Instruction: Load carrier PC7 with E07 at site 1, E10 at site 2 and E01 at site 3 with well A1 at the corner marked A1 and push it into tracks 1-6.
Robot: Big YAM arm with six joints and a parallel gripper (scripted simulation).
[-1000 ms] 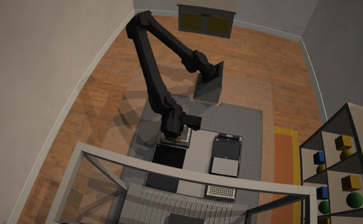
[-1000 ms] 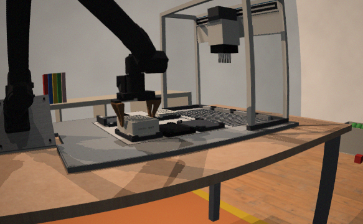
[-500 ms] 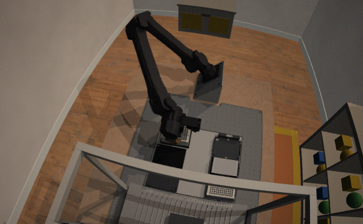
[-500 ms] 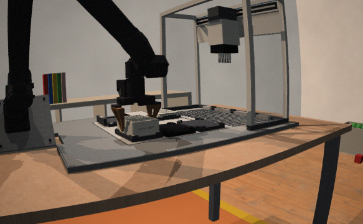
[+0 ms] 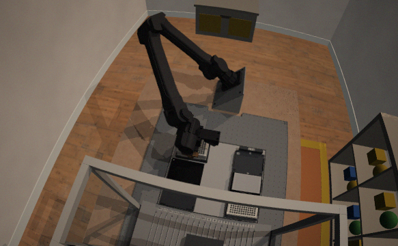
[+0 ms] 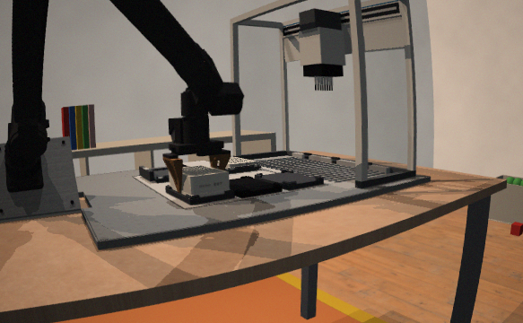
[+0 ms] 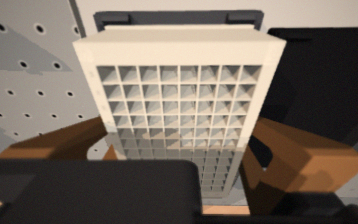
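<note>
My hand is 1 cm above the nest S1. Round my hand: nest S3: 22 cm ahead, 1 cm to the right, 1 cm below; then dark carrier PC7: 12 cm ahead, 25 cm to the left; then nest S2: 11 cm ahead, 1 cm to the right, 1 cm below.
</note>
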